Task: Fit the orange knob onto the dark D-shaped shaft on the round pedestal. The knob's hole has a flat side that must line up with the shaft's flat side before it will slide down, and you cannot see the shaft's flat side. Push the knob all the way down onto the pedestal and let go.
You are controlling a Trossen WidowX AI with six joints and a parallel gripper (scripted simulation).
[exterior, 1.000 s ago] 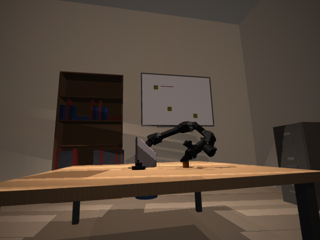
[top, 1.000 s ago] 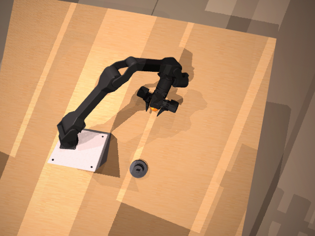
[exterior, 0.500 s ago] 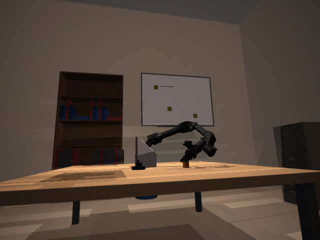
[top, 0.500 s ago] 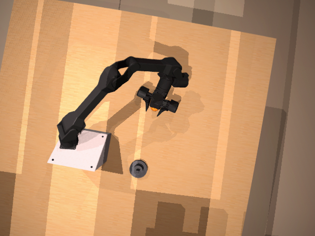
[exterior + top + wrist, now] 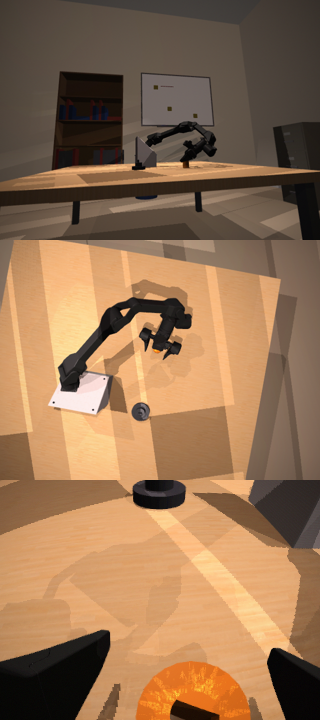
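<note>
The orange knob lies 1 cm ahead of my gripper tip, 3 cm to the left of it and 1 cm below it. Round my gripper tip: dark round pedestal (4 cm behind, 27 cm to the right, 1 cm below).
</note>
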